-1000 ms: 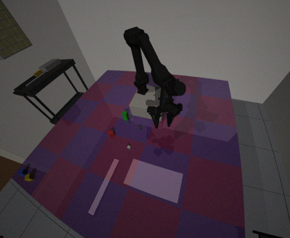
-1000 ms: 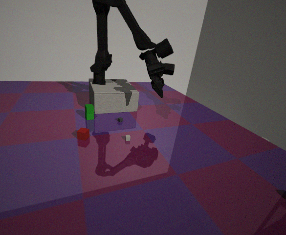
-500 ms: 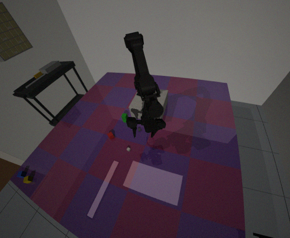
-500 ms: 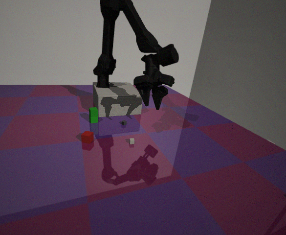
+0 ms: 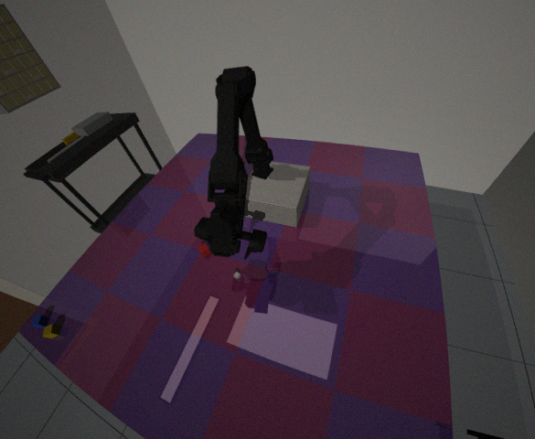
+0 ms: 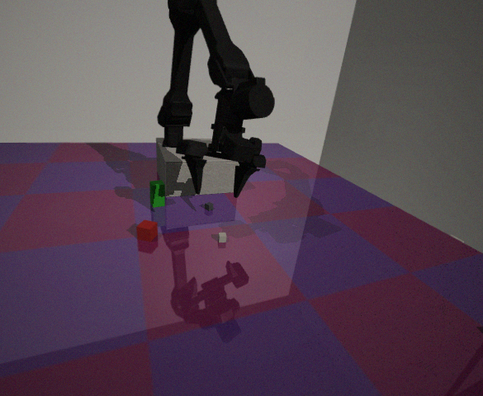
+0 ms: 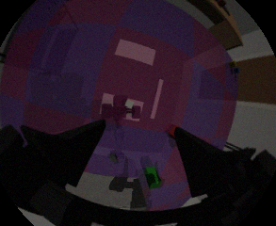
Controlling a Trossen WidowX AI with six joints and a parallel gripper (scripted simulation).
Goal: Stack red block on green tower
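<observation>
Right now my gripper tip is 140 mm to the left of the red block and 80 mm above it. Also, from my gripper tip: small dark cube (130 mm behind, 90 mm below); then small white cube (20 mm ahead, 10 mm to the left, 90 mm below).
</observation>
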